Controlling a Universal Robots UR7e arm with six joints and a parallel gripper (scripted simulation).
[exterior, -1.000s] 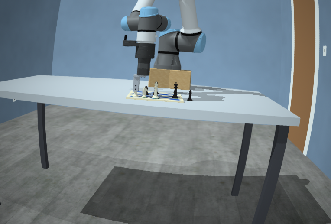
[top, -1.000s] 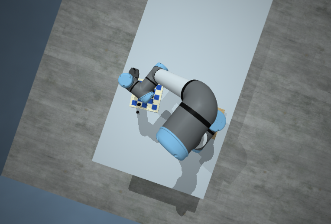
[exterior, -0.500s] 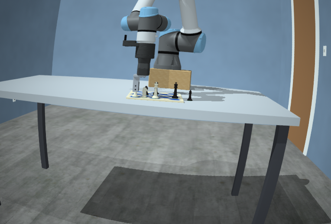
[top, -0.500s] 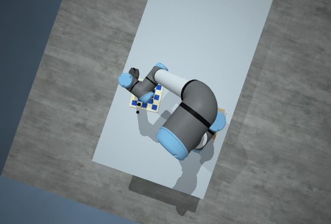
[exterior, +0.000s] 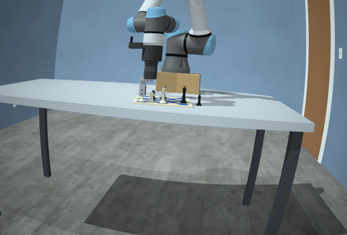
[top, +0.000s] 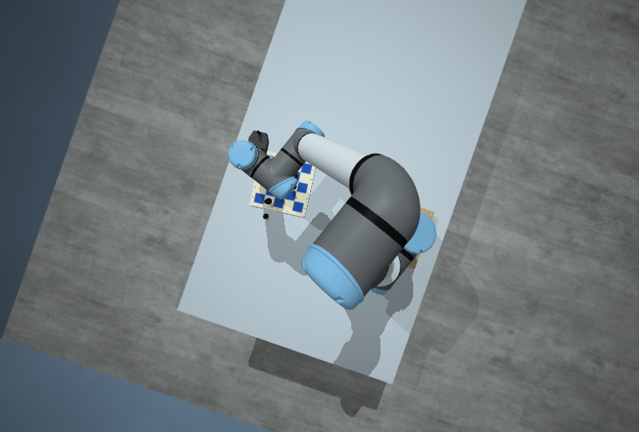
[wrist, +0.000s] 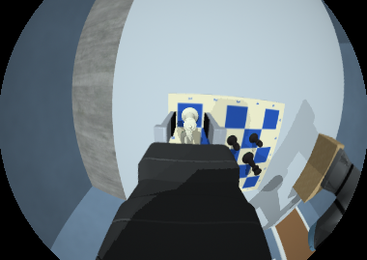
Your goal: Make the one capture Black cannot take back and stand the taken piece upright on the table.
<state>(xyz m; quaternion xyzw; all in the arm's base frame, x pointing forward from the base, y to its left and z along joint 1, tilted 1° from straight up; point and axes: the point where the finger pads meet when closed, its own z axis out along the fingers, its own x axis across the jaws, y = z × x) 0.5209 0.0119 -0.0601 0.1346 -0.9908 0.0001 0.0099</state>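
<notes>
Right now the white pawn-like piece is 1 cm below my hand. From my hand the other things lie so: tall black piece (8 cm behind, 14 cm to the left, 1 cm below).
</notes>
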